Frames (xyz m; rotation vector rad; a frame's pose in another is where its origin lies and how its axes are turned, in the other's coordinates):
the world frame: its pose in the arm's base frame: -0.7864 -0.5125 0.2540 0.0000 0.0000 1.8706
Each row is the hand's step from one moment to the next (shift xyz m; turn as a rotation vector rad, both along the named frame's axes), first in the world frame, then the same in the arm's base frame.
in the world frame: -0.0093 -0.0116 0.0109 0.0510 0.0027 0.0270
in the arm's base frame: 0.0138 -0.0055 0.0109 -0.0176 0.0479 0.0270
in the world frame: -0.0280 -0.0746 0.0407 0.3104 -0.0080 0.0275
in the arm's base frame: 0.0795 -0.0047 0.0407 -0.0840 0.2989 0.0275
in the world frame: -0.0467 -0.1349 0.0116 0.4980 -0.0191 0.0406
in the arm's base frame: 0.1427 -0.0048 0.0116 -0.1288 0.4814 0.0406
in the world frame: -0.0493 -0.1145 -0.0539 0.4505 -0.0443 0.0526
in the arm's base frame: 0.1240 -0.0133 -0.0539 -0.0907 0.4435 0.0526
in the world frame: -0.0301 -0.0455 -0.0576 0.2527 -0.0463 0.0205
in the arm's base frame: 0.0524 -0.0153 -0.0576 -0.0304 0.2551 0.0205
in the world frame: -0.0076 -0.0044 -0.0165 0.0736 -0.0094 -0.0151
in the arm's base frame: 0.0064 -0.0060 -0.0165 -0.0128 0.0731 -0.0151
